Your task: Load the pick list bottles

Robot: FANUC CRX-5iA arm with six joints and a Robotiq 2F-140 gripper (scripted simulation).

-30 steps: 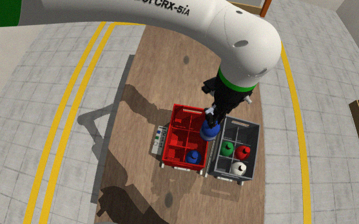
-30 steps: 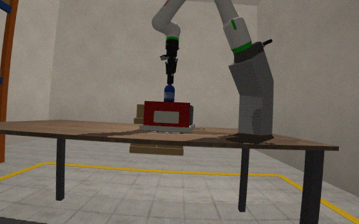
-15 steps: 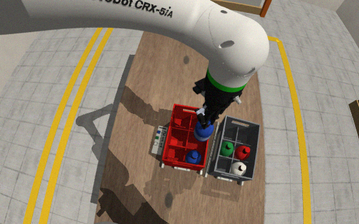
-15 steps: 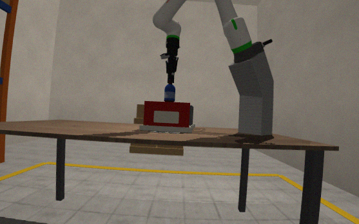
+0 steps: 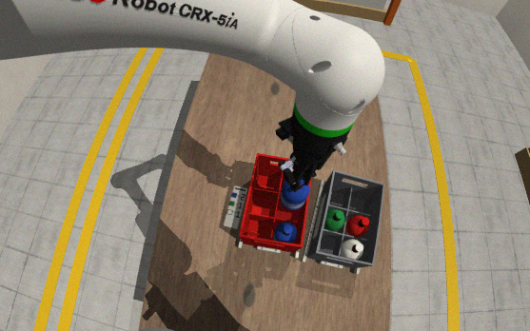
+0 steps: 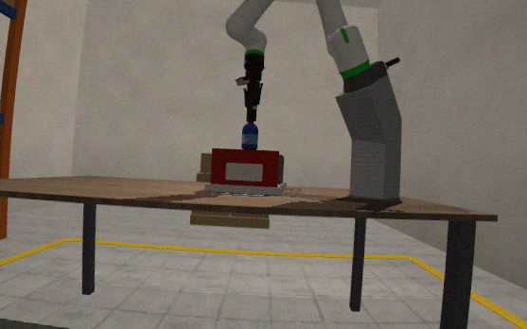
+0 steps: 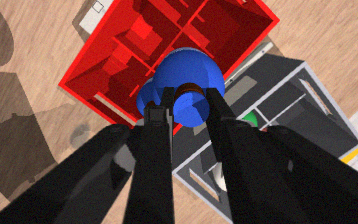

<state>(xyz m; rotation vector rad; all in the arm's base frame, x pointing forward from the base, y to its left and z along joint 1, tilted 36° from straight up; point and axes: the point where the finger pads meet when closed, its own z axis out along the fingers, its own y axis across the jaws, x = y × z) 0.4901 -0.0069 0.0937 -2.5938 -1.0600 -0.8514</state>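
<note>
My hand is 8 cm above the blue-label bottle. Round my hand: grey crate: 2 cm ahead, 20 cm to the right, 27 cm below; red crate: 1 cm behind, 4 cm to the left, 27 cm below; green-label bottle: 1 cm ahead, 16 cm to the right, 26 cm below.
</note>
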